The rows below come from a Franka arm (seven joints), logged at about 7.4 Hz.
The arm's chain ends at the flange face. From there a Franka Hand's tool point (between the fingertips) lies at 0.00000 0.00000 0.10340 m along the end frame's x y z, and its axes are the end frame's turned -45 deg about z.
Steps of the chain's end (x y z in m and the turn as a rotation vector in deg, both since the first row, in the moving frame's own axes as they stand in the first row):
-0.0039, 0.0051, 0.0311, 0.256, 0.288, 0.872
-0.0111, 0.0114, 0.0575, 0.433, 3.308, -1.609
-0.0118, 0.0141, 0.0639, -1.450, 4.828, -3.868
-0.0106, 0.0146, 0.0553, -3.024, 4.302, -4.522
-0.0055, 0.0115, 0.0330, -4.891, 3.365, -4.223
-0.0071, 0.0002, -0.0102, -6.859, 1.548, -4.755
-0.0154, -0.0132, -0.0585, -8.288, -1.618, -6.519
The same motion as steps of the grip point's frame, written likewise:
-0.0057, 0.0009, 0.0311, -0.023, 0.385, 0.872
-0.0111, 0.0038, 0.0573, -2.033, 2.645, -1.609
-0.0137, 0.0095, 0.0635, -4.439, 2.389, -3.868
-0.0158, 0.0121, 0.0549, -5.180, 0.904, -4.522
-0.0136, 0.0148, 0.0324, -5.838, -1.079, -4.223
-0.0115, 0.0061, -0.0110, -5.945, -3.755, -4.755
-0.0136, -0.0110, -0.0596, -4.716, -7.005, -6.519

